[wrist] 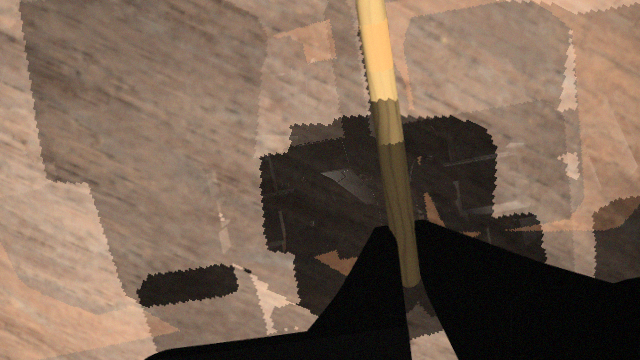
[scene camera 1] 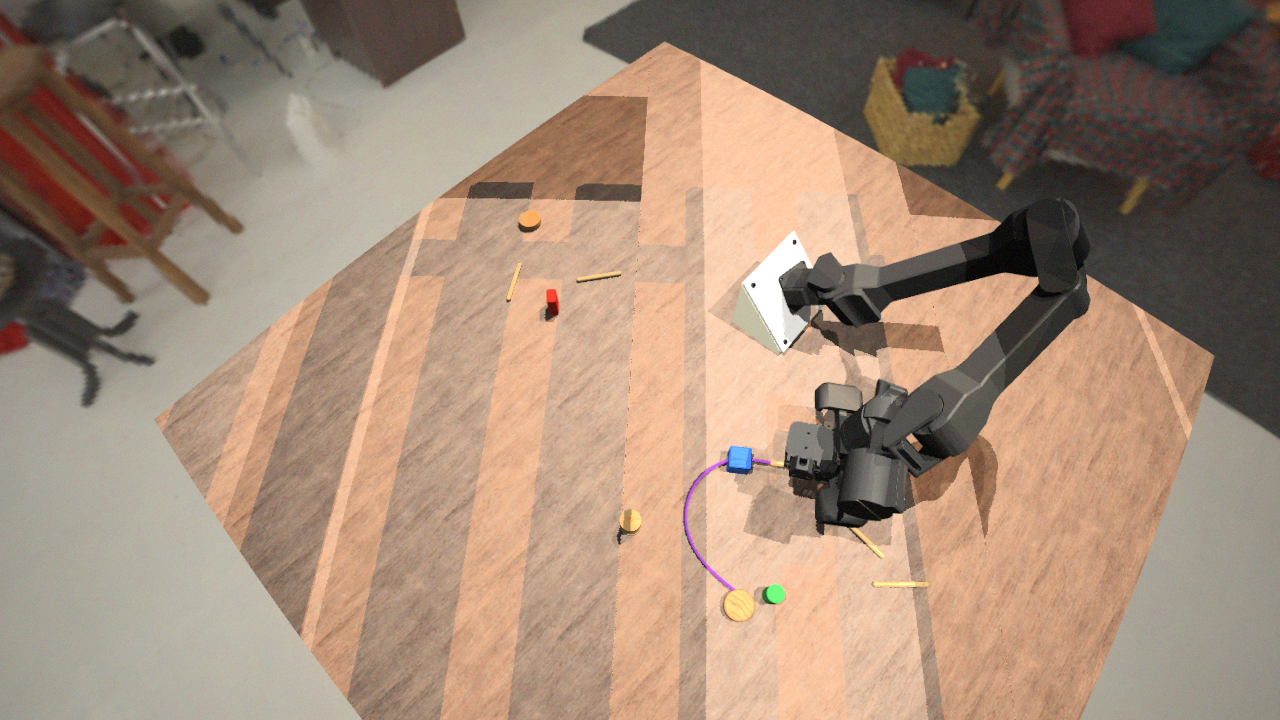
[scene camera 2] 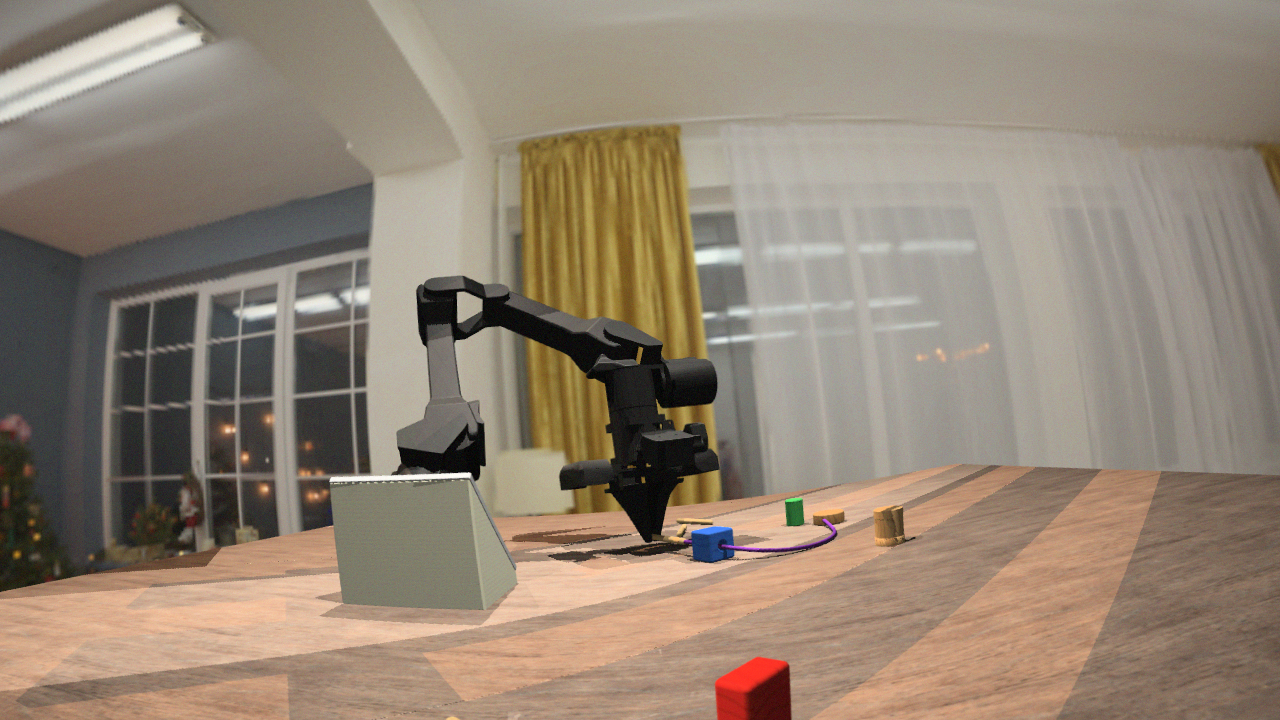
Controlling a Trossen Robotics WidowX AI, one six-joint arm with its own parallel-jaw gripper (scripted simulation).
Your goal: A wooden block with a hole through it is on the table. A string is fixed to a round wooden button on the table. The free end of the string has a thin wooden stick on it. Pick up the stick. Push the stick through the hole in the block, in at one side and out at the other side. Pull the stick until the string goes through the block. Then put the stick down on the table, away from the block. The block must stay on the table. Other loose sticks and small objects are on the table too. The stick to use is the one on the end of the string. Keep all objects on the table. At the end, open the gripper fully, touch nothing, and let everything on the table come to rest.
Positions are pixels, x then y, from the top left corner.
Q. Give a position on a wooden cylinder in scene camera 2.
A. At 889,528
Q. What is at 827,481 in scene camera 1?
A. My gripper.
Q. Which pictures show my gripper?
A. The wrist view, scene camera 1 and scene camera 2: all of them.
